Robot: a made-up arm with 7 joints. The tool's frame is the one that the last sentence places.
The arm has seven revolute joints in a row. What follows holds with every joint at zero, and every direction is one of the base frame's. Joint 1 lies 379 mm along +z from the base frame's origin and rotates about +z. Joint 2 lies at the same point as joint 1 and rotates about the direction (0, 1, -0.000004). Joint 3 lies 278 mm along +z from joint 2 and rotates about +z. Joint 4 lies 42 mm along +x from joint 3 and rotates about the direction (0, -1, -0.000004). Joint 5 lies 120 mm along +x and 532 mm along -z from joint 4 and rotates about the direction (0, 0.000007, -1). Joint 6 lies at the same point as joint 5 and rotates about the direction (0, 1, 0.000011). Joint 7 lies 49 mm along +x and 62 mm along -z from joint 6 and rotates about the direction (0, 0.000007, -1). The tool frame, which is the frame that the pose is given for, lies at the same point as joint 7; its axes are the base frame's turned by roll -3.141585, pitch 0 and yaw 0 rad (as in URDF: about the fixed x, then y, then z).
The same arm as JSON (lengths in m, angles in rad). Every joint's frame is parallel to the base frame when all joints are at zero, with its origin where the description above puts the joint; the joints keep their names.
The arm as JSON. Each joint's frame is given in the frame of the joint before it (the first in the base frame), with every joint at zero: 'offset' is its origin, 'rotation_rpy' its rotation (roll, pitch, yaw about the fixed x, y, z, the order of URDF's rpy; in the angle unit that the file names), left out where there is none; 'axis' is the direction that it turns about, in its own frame. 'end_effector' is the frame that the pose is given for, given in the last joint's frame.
{
  "length_unit": "m",
  "angle_unit": "rad",
  "chain": [
    {
      "id": "joint 1",
      "offset": [
        0.0,
        0.0,
        0.379
      ],
      "axis": [
        0.0,
        0.0,
        1.0
      ]
    },
    {
      "id": "joint 2",
      "offset": [
        0.0,
        0.0,
        0.0
      ],
      "axis": [
        0.0,
        1.0,
        0.0
      ]
    },
    {
      "id": "joint 3",
      "offset": [
        0.0,
        0.0,
        0.278
      ],
      "axis": [
        0.0,
        0.0,
        1.0
      ]
    },
    {
      "id": "joint 4",
      "offset": [
        0.042,
        0.0,
        0.0
      ],
      "axis": [
        0.0,
        -1.0,
        0.0
      ]
    },
    {
      "id": "joint 5",
      "offset": [
        0.12,
        0.0,
        -0.532
      ],
      "axis": [
        0.0,
        0.0,
        -1.0
      ]
    },
    {
      "id": "joint 6",
      "offset": [
        0.0,
        0.0,
        0.0
      ],
      "axis": [
        0.0,
        1.0,
        0.0
      ]
    },
    {
      "id": "joint 7",
      "offset": [
        0.049,
        0.0,
        -0.062
      ],
      "axis": [
        0.0,
        0.0,
        -1.0
      ]
    }
  ],
  "end_effector": {
    "offset": [
      0.0,
      0.0,
      0.0
    ],
    "rotation_rpy": [
      -3.1416,
      0.0,
      0.0
    ]
  }
}

